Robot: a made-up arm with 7 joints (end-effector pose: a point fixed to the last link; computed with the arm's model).
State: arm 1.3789 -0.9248 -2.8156 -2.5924 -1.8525 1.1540 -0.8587
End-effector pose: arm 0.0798 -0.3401 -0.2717 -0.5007 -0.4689 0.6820 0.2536
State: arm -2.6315 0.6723 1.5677 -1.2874 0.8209 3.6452 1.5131
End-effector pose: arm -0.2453 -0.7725 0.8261 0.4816 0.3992 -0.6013 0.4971
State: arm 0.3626 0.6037 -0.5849 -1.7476 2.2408 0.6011 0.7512
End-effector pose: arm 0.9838 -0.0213 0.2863 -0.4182 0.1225 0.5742 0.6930
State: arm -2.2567 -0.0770 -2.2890 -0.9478 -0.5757 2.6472 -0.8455
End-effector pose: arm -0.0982 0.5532 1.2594 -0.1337 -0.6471 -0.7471 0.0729
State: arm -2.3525 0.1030 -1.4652 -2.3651 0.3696 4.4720 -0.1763
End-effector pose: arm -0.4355 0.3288 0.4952 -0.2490 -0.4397 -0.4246 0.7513
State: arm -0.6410 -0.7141 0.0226 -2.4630 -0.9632 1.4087 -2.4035
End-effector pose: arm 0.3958 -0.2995 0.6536 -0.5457 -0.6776 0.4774 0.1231
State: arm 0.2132 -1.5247 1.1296 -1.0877 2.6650 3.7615 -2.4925
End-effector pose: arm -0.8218 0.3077 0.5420 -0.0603 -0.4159 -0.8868 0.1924
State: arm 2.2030 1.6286 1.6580 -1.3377 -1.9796 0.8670 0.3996
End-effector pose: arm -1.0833 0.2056 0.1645 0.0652 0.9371 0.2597 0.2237
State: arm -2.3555 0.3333 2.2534 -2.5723 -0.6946 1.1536 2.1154
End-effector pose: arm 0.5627 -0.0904 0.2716 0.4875 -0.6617 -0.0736 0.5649
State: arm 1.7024 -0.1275 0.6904 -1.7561 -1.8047 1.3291 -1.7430
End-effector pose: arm -0.5887 0.5318 0.7976 -0.2182 0.5404 0.1623 0.7962
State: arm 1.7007 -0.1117 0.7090 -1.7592 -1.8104 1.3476 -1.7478
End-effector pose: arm -0.6021 0.5294 0.7840 -0.2372 0.5321 0.1676 0.7953
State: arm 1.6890 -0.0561 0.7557 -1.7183 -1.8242 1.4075 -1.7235
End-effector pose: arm -0.6320 0.5304 0.7761 -0.2692 0.5269 0.2060 0.7794
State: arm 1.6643 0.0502 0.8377 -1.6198 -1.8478 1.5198 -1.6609
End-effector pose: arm -0.6744 0.5365 0.7809 -0.3126 0.5311 0.2844 0.7344
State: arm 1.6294 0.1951 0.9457 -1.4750 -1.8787 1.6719 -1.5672
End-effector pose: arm -0.7072 0.5526 0.8047 -0.3509 0.5509 0.3869 0.6509
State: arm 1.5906 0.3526 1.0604 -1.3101 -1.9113 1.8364 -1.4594
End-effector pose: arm -0.7073 0.5870 0.8448 -0.3630 0.5846 0.4863 0.5385
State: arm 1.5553 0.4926 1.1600 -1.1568 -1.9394 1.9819 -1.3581
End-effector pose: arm -0.6725 0.6376 0.8847 -0.3439 0.6206 0.5611 0.4264
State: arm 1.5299 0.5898 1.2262 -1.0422 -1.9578 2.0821 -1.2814
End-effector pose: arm -0.6253 0.6865 0.9109 -0.3097 0.6473 0.6050 0.3452
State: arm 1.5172 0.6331 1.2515 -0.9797 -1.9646 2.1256 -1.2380
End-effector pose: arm -0.5923 0.7156 0.9242 -0.2812 0.6615 0.6232 0.3081
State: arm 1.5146 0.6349 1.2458 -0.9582 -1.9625 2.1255 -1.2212
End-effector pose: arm -0.5793 0.7248 0.9321 -0.2644 0.6673 0.6262 0.3046
